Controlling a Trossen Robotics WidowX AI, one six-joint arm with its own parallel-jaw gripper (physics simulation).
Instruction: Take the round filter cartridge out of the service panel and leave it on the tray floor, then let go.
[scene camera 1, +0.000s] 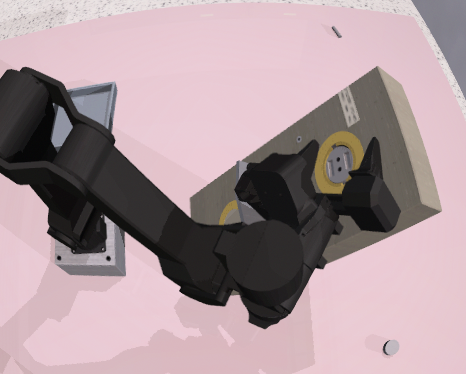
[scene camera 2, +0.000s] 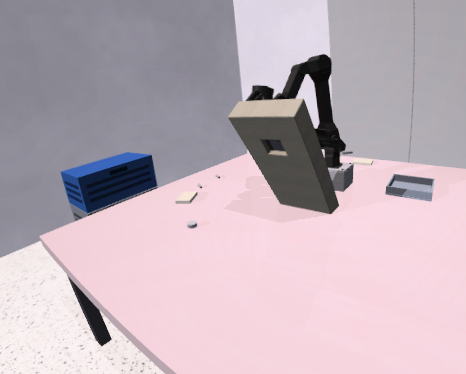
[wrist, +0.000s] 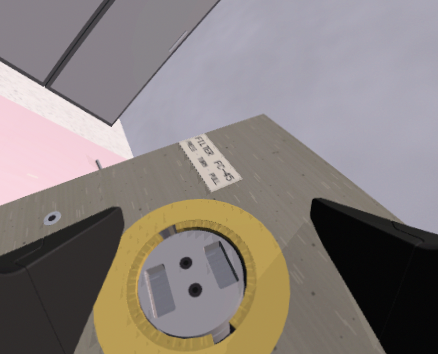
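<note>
The round grey filter cartridge (scene camera 1: 339, 162) (wrist: 192, 275) sits inside a yellow ring (scene camera 1: 320, 175) (wrist: 270, 295) on the tilted service panel (scene camera 1: 392, 130) (scene camera 2: 300, 180) (wrist: 280, 165). Its face has two dark holes and two rectangular recesses. My gripper (scene camera 1: 344, 141) (wrist: 218, 211) is open and empty, with one finger on each side of the cartridge. In the wrist view the cartridge lies left of the midline between the fingers. The gripper's fingers are hidden in scene camera 2. The grey-blue tray (scene camera 1: 113, 102) (scene camera 2: 422, 195) is partly hidden by the arm in scene camera 1.
A second yellow ring (scene camera 1: 228, 209) and a grey part (scene camera 1: 248, 212) on the panel are partly behind the arm. A label (scene camera 1: 349, 106) (wrist: 210, 162) and a screw (scene camera 1: 299, 139) (wrist: 52, 218) are near the cartridge. A small grey disc (scene camera 1: 391, 347) (scene camera 2: 192, 224) lies on the table.
</note>
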